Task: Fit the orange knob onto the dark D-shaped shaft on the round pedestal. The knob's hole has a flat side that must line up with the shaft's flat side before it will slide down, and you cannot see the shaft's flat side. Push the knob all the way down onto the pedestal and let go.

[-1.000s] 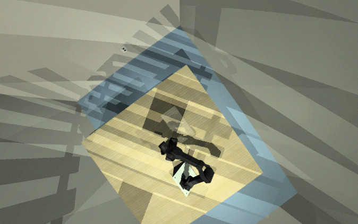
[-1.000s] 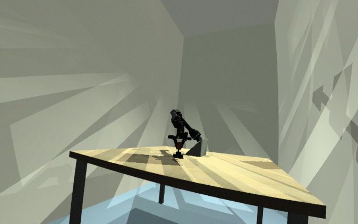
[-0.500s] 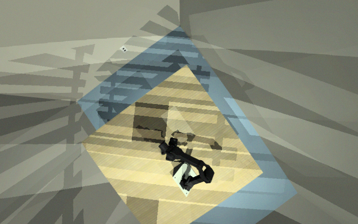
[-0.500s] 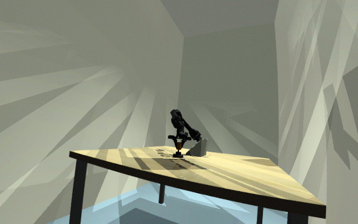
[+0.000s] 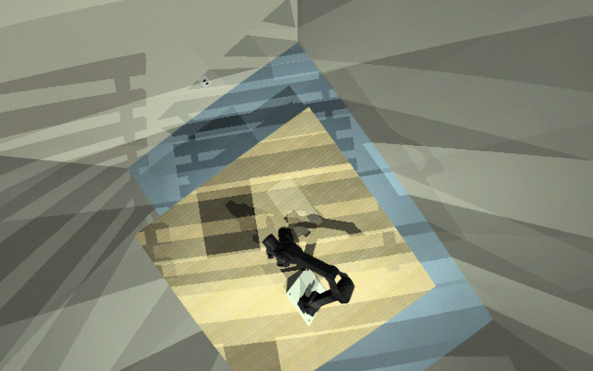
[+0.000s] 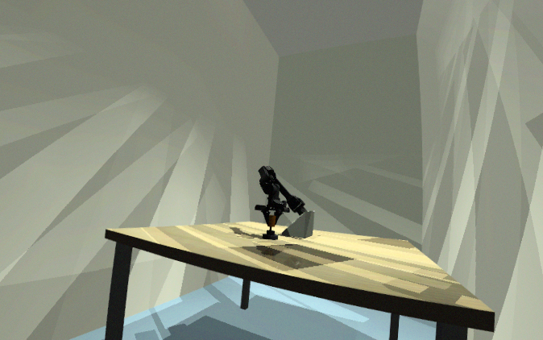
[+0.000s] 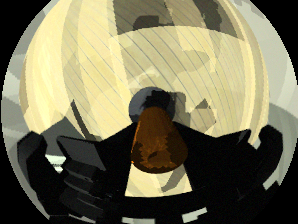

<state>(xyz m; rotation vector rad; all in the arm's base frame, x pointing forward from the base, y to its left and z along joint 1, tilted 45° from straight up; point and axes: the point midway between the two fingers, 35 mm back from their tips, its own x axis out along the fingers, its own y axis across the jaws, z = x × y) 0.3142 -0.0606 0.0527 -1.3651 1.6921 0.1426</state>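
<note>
The orange knob is 20 mm above my gripper tip. Also, from my gripper tip: dark round pedestal (40 mm below).
</note>
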